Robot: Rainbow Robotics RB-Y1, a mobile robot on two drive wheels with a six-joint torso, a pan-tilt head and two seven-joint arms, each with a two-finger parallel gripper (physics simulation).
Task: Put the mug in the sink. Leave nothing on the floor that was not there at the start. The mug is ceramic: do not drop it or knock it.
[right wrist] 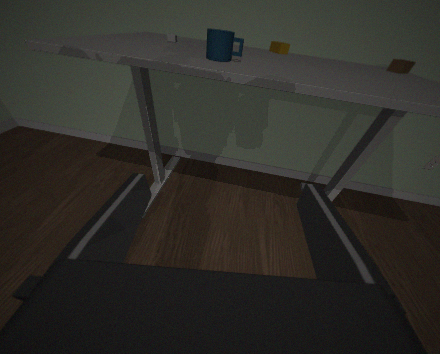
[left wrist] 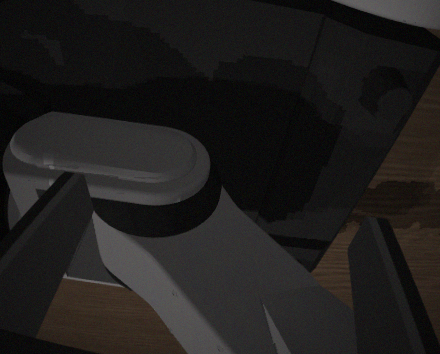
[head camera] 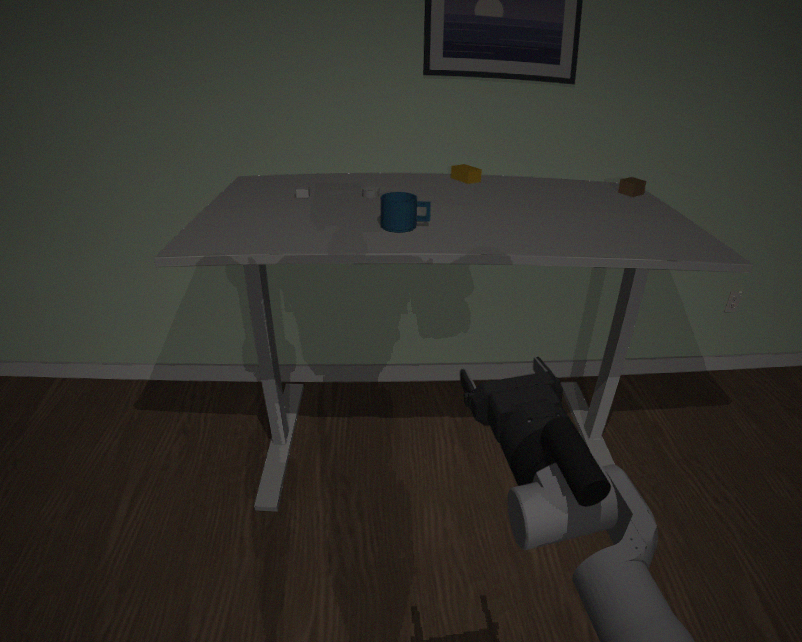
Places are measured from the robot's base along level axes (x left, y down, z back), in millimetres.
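Pixels of known places: left gripper, fingertip midpoint: (left wrist: 219,213); right gripper, fingertip midpoint: (right wrist: 223,189) (head camera: 500,368).
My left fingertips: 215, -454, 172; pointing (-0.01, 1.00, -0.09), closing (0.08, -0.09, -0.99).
Observation:
Behind a point stands the place of what it marks, as x, y, z.
A blue mug (head camera: 398,212) {29, -1005, -1060} (right wrist: 220,45) {17, -996, -1062} stands upright on the table (head camera: 535,227) {-334, -951, -1138} (right wrist: 320,75) {-330, -951, -1118}, near its front edge, with its handle towards the right of the picture. My right gripper (head camera: 505,371) {-132, -979, -458} (right wrist: 223,189) {-132, -979, -458} is open and empty, in front of the table and lower than its top, apart from the mug. My left gripper (left wrist: 219,213) {215, -454, 172} is open and empty; in the left wrist view the robot's own base and body parts show behind its fingers. The sink does not show in these views.
A yellow block (head camera: 466,174) {-187, -983, -1565} (right wrist: 279,48) {-190, -975, -1561} and a brown block (head camera: 632,186) {-773, -989, -1529} (right wrist: 401,66) {-773, -980, -1530} lie farther back on the table. A small white block (head camera: 302,193) {329, -967, -1357} (right wrist: 172,38) {323, -967, -1358} and a small pale object (head camera: 369,192) {124, -970, -1359} lie behind the mug. Table legs (head camera: 270,361) {463, -418, -1251} (head camera: 615,354) {-739, -441, -1301} stand on the wooden floor.

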